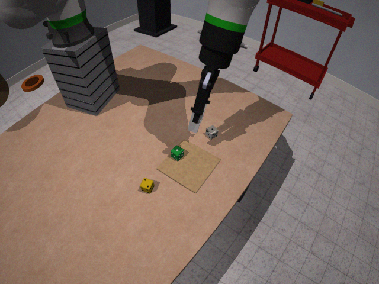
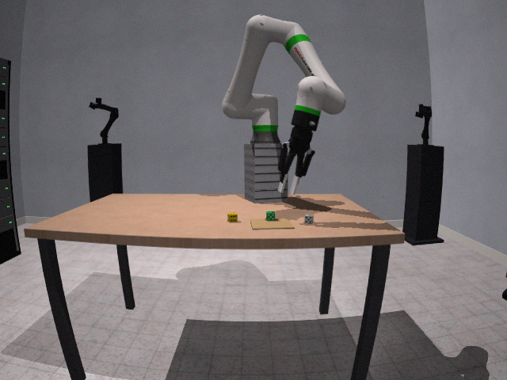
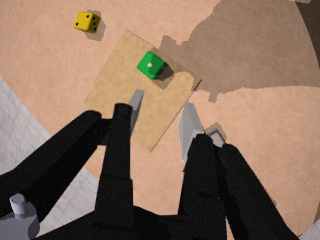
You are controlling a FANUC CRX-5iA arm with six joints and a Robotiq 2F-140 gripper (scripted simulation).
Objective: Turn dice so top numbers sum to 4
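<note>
My gripper is now 10 mm short of the white die, 80 mm to the right of it and 120 mm above it. From my hand the other things lie so: green die (20 mm behind, 60 mm to the right, 120 mm below); yellow die (30 mm behind, 200 mm to the right, 120 mm below); tan mat (20 mm ahead, 60 mm to the right, 140 mm below).
</note>
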